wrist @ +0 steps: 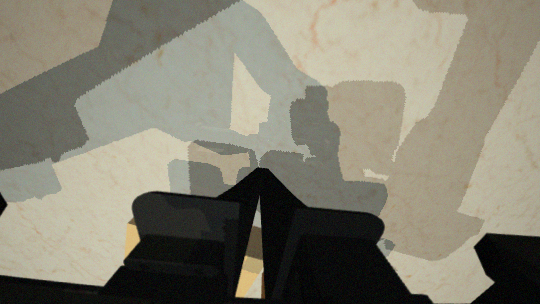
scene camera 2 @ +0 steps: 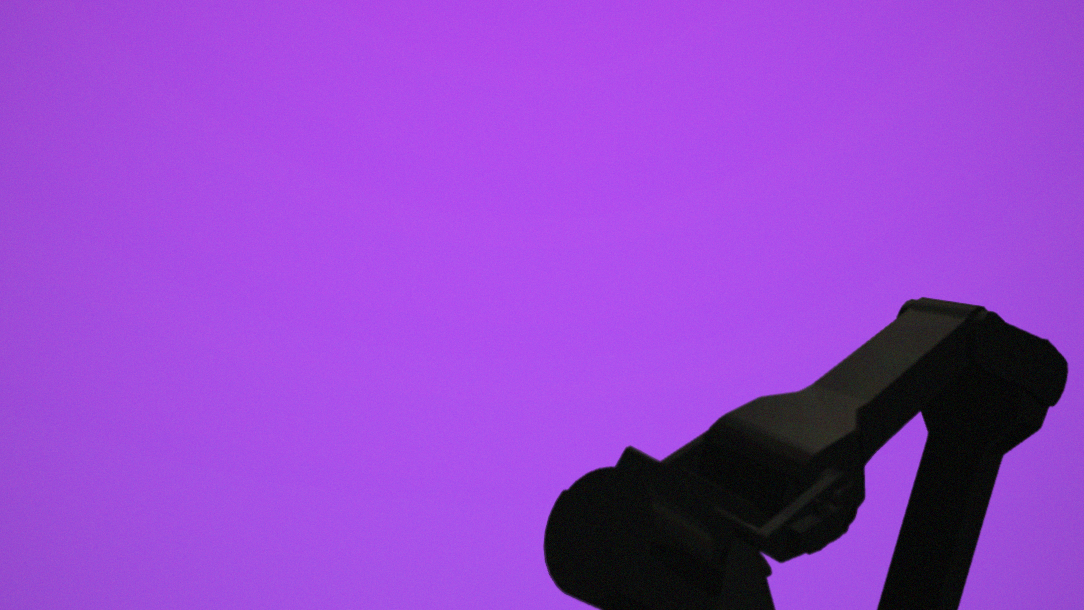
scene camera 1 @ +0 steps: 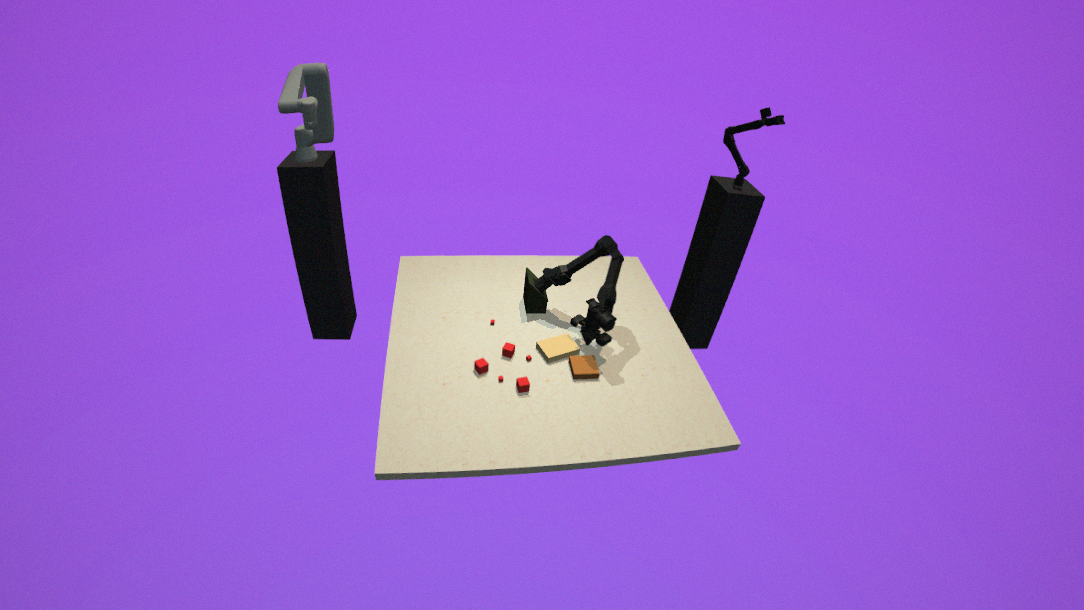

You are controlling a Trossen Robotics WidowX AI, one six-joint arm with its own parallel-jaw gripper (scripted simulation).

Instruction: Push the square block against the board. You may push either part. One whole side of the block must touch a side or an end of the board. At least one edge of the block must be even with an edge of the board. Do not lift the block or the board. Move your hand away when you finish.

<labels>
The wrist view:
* my gripper: 261, 173
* pale tan board: 253, 261
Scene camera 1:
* pale tan board: 553, 349
</labels>
